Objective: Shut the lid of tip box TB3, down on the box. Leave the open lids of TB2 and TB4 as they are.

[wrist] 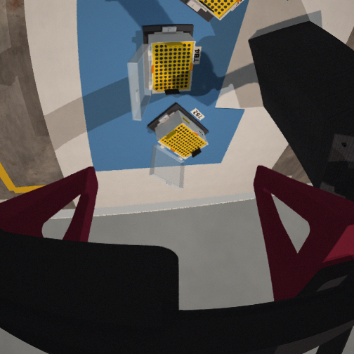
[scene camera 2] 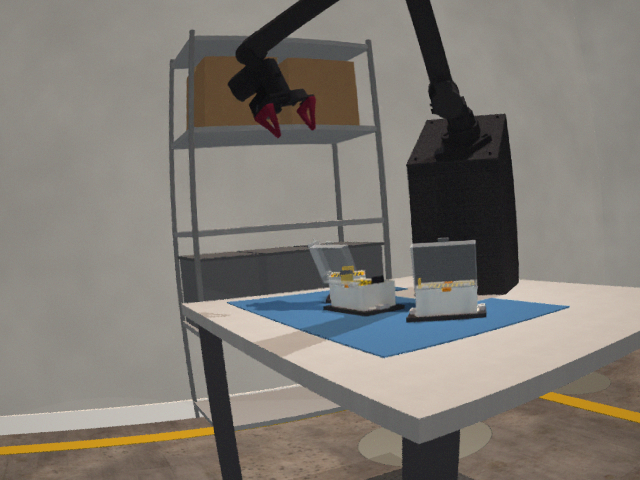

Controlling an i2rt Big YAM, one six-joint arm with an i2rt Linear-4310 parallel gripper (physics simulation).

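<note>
My gripper is open and empty, high above the table. At the top edge of the wrist view a third box, apparently TB3, shows in part; its label and lid are out of that view. TB4 stands below it, its clear lid open to the left. TB2 stands lower, turned, its clear lid open towards the bottom. In scene camera 2, a white box and another white box show open lids. Behind the left one a dark base corner shows; its box is mostly hidden.
The boxes stand on a blue mat on the table. The arm's black pedestal stands beside the table. A grey shelf rack with cardboard boxes stands behind.
</note>
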